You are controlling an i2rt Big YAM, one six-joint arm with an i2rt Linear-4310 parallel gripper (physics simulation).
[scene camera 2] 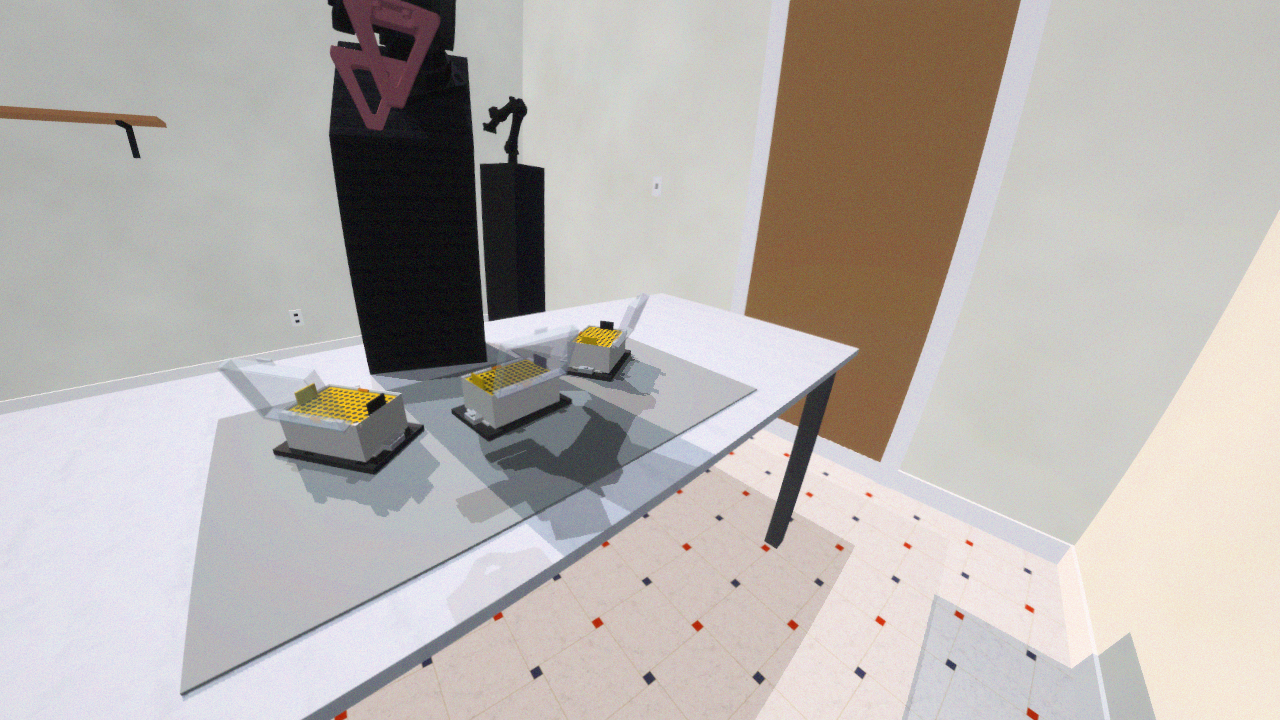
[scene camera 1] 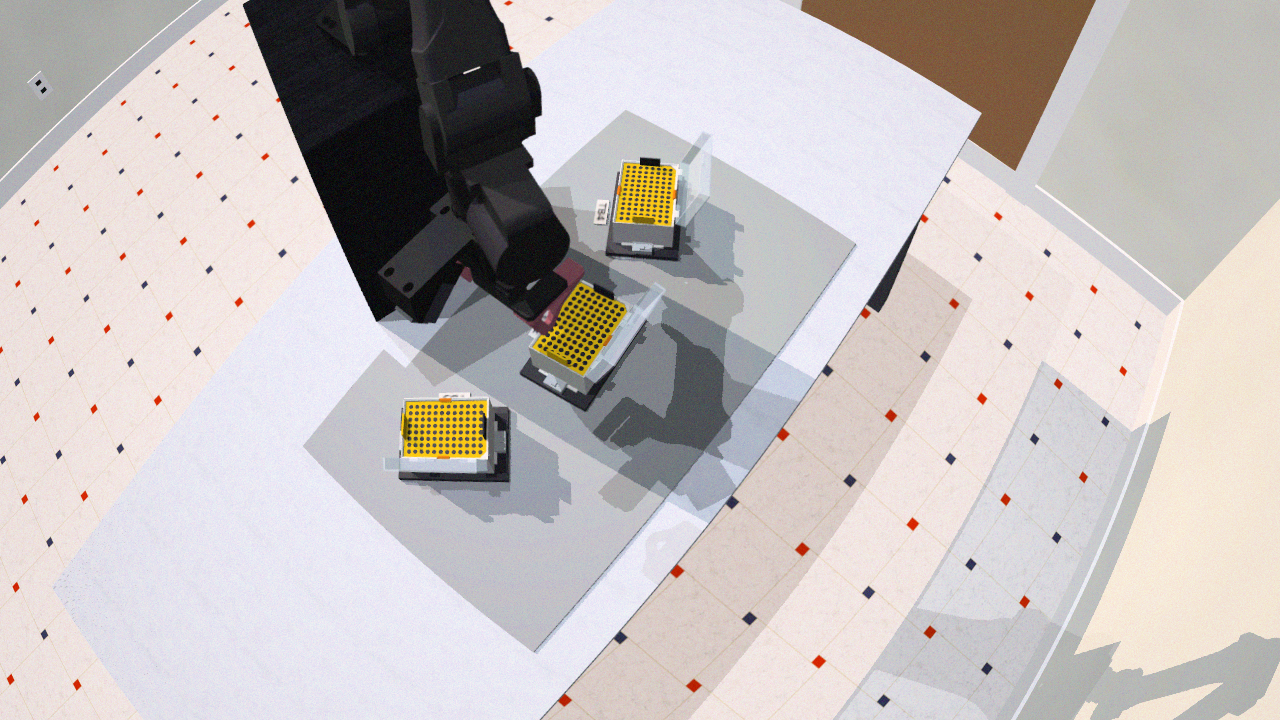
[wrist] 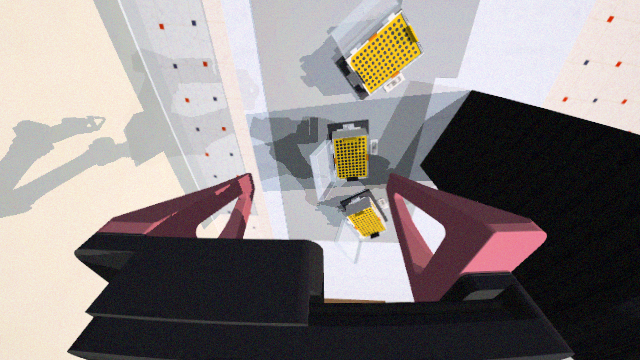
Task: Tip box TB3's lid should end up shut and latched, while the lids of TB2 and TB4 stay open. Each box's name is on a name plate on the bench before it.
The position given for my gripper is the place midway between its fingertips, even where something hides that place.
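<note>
My gripper [scene camera 2: 383, 119] [scene camera 1: 509, 302] [wrist: 320, 180]. Clear lid [scene camera 1: 694, 189]. Clear lid [scene camera 2: 287, 394]. Clear lid [scene camera 2: 528, 361]. Grey mat [scene camera 1: 751, 264] [scene camera 2: 285, 546] [wrist: 305, 90].
</note>
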